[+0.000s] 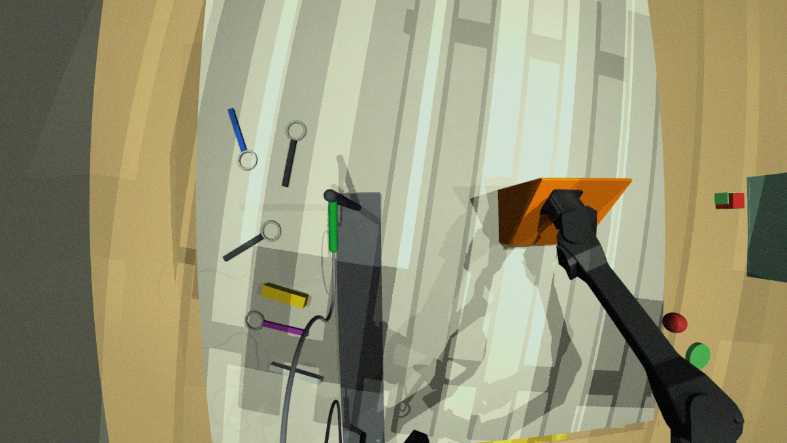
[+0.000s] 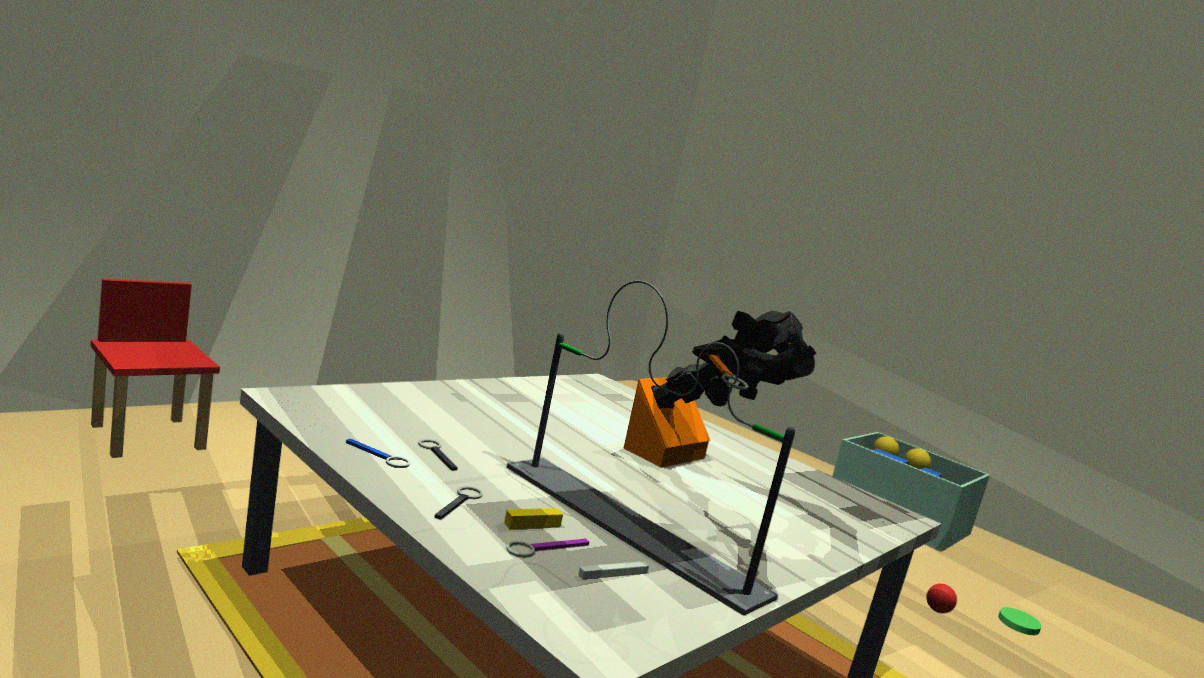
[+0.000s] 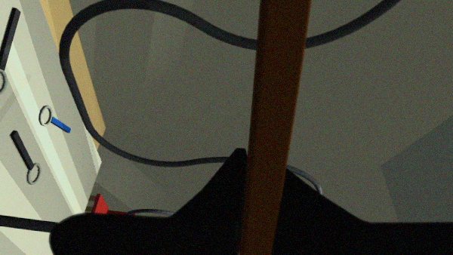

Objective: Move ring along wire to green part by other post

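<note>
The ring with orange handle is 9 cm to the left of my gripper tip and 2 cm below it. Round my gripper tip: ring with black handle (49 cm to the right, 39 cm below, 21 cm ahead); then ring with purple handle (39 cm below, 27 cm ahead, 4 cm to the right); then yellow block (38 cm below, 22 cm ahead, 12 cm to the right).
</note>
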